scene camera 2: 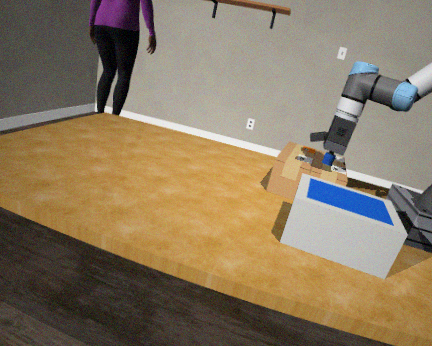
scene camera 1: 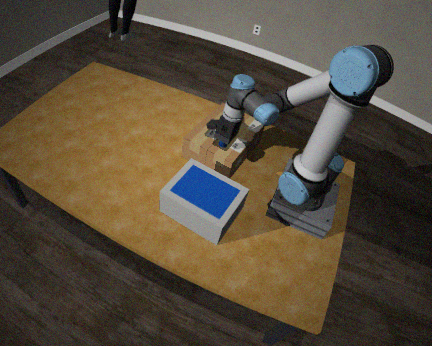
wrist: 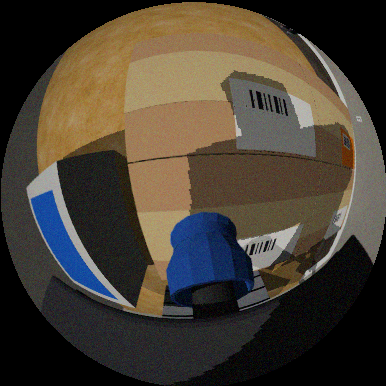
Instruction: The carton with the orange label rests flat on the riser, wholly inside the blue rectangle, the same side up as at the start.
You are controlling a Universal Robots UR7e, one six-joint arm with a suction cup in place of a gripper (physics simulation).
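Frame: origin at the arm's base, x ahead, y left, z up, level; millimetres.
Seen in the pictures: hand, its tool point: (scene camera 2: 326, 163) (scene camera 1: 222, 144) (wrist: 203, 240).
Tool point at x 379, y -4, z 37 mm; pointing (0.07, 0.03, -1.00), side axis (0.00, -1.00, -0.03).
Observation:
Pixels of each thing's top centre, then the offset from my tool point to it. "pt": a spot on its surface instead.
- carton with the orange label, a spot on its surface: (wrist: 347, 150) (scene camera 2: 309, 150) pt 21 mm down, 61 mm ahead, 217 mm right
- riser, centre of its top: (wrist: 61, 252) (scene camera 2: 348, 199) (scene camera 1: 205, 190) 16 mm down, 58 mm back, 226 mm left
- blue rectangle, centre of its top: (wrist: 61, 252) (scene camera 2: 348, 199) (scene camera 1: 205, 190) 16 mm down, 58 mm back, 226 mm left
The carton with the orange label (scene camera 2: 308, 150) (wrist: 347, 150) is at the far side of a tight block of brown cartons on the table, its label facing up. In scene camera 1 the arm's wrist hides its label. The riser (scene camera 1: 172, 207) (scene camera 2: 340, 245) (wrist: 42, 182) is a pale box beside the block, with the blue rectangle (scene camera 1: 205, 191) (scene camera 2: 350, 201) (wrist: 65, 245) on top, bare. My gripper, a blue suction cup (scene camera 1: 222, 144) (scene camera 2: 328, 159) (wrist: 207, 250), is open, low over the cartons' tops and holding nothing; whether it touches one I cannot tell.
The neighbouring cartons (scene camera 1: 230, 162) (scene camera 2: 285, 182) (wrist: 165, 130) with white barcode labels stand against the orange-labelled one. The riser stands close to the block's near side. The arm's base is to the right on the table. A person (scene camera 1: 120, 17) (scene camera 2: 117, 50) stands beyond the table.

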